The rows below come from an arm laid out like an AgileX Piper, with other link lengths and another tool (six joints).
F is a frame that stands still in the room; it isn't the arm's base.
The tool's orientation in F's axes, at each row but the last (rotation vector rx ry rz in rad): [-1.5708, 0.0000, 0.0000]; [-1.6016, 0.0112, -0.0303]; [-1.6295, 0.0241, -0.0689]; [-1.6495, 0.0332, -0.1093]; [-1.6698, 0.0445, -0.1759]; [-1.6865, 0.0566, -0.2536]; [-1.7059, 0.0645, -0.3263]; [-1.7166, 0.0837, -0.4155]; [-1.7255, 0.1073, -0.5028]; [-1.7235, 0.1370, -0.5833]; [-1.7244, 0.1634, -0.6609]
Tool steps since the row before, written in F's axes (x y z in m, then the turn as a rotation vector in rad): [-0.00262, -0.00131, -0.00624, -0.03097, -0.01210, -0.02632]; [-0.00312, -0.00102, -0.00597, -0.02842, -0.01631, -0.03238]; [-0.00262, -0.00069, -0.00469, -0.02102, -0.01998, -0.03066]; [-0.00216, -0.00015, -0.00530, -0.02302, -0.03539, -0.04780]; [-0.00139, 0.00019, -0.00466, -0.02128, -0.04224, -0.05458]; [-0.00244, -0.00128, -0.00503, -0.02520, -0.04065, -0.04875]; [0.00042, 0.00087, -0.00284, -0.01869, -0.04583, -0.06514]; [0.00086, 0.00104, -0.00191, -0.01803, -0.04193, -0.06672]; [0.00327, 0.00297, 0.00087, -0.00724, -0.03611, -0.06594]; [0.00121, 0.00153, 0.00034, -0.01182, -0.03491, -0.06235]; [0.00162, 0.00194, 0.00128, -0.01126, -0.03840, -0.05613]
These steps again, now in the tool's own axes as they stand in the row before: [-0.00262, 0.00624, -0.00131, -0.03097, 0.02632, -0.01210]; [-0.00317, 0.00596, -0.00092, -0.02839, 0.03254, -0.01605]; [-0.00272, 0.00465, -0.00057, -0.02074, 0.03124, -0.01937]; [-0.00241, 0.00519, 0.00007, -0.02226, 0.04948, -0.03352]; [-0.00181, 0.00450, 0.00044, -0.02024, 0.05707, -0.03937]; [-0.00281, 0.00486, -0.00118, -0.02356, 0.05068, -0.03924]; [-0.00030, 0.00269, 0.00130, -0.01908, 0.06846, -0.04052]; [0.00007, 0.00179, 0.00150, -0.01993, 0.06935, -0.03644]; [0.00216, -0.00083, 0.00386, -0.01200, 0.06948, -0.02706]; [0.00054, -0.00043, 0.00186, -0.01535, 0.06479, -0.02850]; [0.00091, -0.00133, 0.00233, -0.01121, 0.06006, -0.03193]
